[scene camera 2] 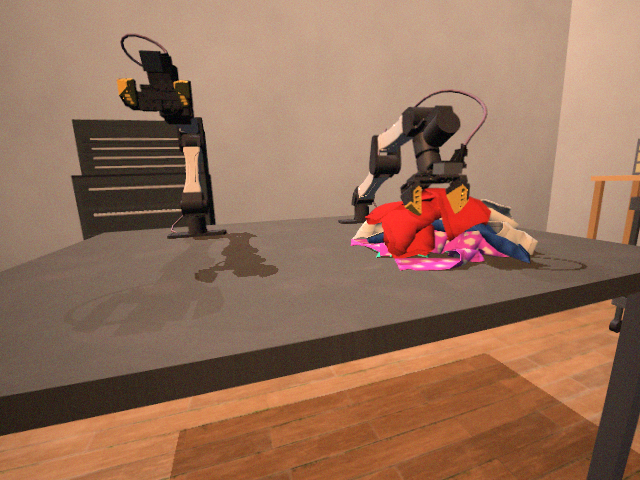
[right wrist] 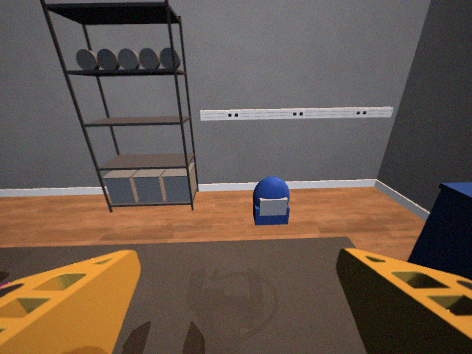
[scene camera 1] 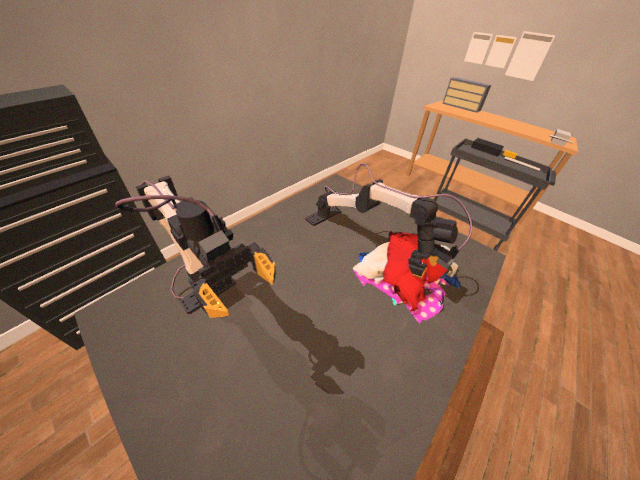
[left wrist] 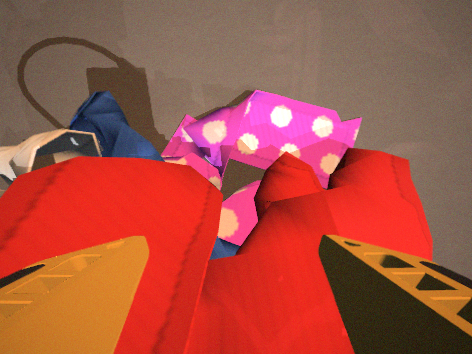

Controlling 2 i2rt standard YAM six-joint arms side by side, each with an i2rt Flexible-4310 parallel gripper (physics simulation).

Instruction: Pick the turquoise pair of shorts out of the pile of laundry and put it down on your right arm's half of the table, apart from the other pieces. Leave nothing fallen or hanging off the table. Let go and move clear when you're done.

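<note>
Small turquoise bits show low in the pile at its front left, under the red and pink pieces; most of the shorts is hidden. A red garment covers the pile's top. My left gripper is open, low over the red garment, its fingers spread at the cloth in scene camera 2. My right gripper is open and empty, raised high on the left of both scene views, far from the pile.
A pink dotted piece, a blue piece and cream pieces stick out around the red one. The table has its edge beyond the pile at the right in scene camera 1.
</note>
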